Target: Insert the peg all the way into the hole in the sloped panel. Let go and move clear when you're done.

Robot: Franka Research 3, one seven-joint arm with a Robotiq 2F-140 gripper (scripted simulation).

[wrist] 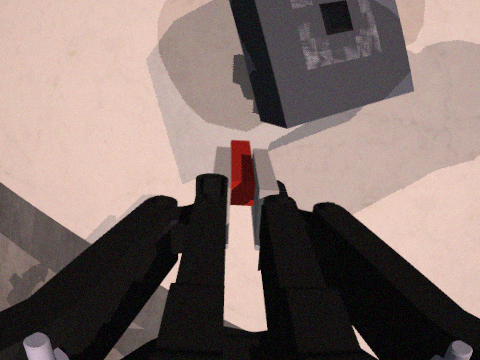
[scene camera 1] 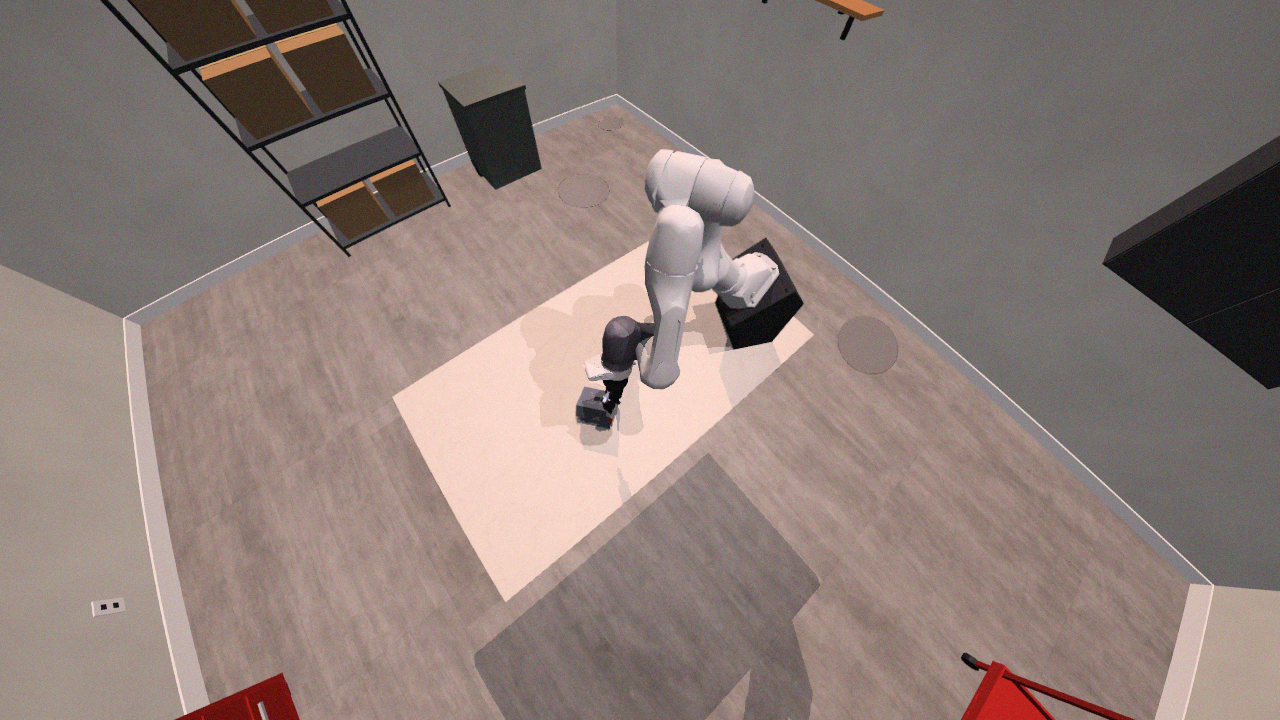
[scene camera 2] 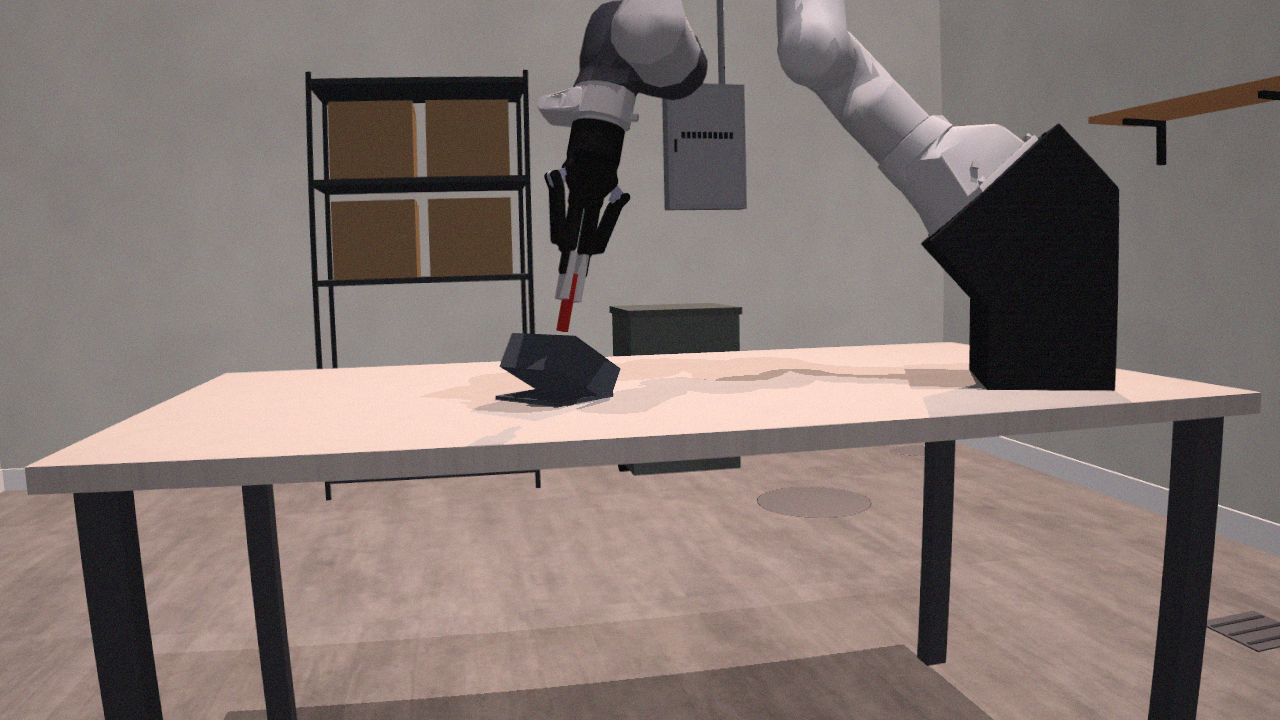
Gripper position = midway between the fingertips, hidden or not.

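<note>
You can see my gripper (scene camera 2: 568,300) here, and the wrist view has my gripper (wrist: 240,171) as well. There's also a red peg (wrist: 242,173).
</note>
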